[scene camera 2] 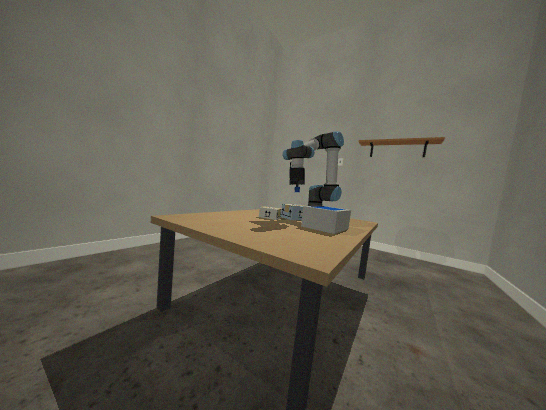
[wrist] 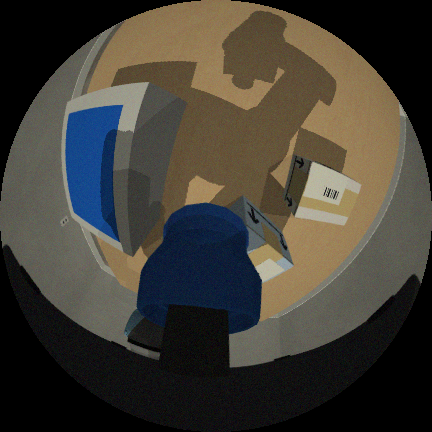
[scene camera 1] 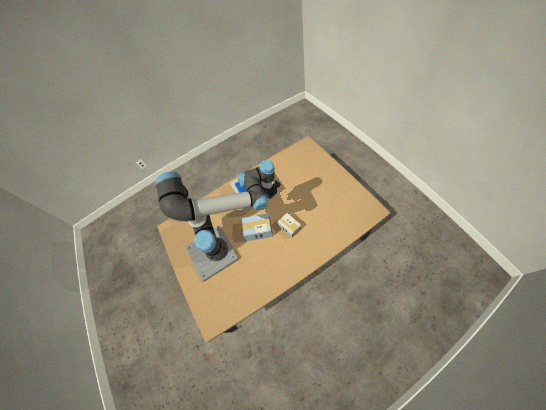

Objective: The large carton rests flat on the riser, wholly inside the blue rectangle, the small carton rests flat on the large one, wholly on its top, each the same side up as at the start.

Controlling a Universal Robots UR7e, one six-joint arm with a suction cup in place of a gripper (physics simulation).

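Note:
The large carton (scene camera 1: 256, 227) (scene camera 2: 291, 212) (wrist: 266, 256), light blue with tan tape and a white label, rests flat on the table; the cup hides part of it in the wrist view. The small carton (scene camera 1: 289, 225) (scene camera 2: 270, 213) (wrist: 325, 192), white with tan tape, rests flat beside it, apart. The grey-white riser (scene camera 2: 325, 220) (wrist: 134, 107) bears the blue rectangle (scene camera 1: 240, 187) (scene camera 2: 327, 208) (wrist: 90, 160) on its top; the arm hides much of it in scene camera 1. My gripper, a blue suction cup (scene camera 2: 297, 189) (wrist: 206, 220), hangs in the air above the cartons' height, open, holding nothing.
The wooden table (scene camera 1: 300, 265) (scene camera 2: 225, 232) carries the arm's grey base plate (scene camera 1: 202, 262) near one end, close to the large carton. A wall shelf (scene camera 2: 401, 142) is behind the arm. The arm's shadow falls across the table beside the riser and cartons.

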